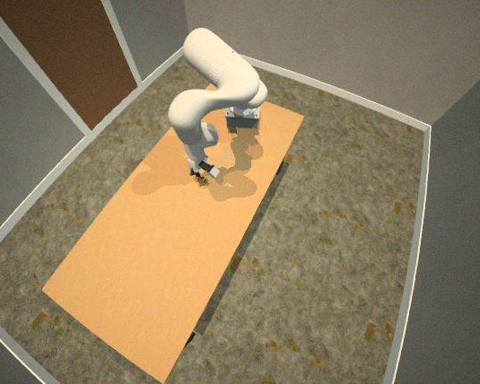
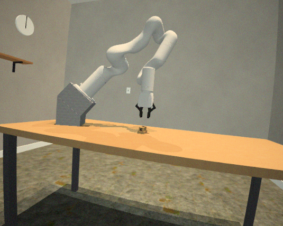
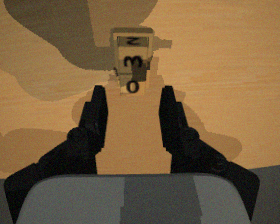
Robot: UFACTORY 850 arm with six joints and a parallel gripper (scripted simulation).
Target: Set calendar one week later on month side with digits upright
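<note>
Right now my hand is 11 cm above the wooden calendar tray and 2 cm to the left of it.
</note>
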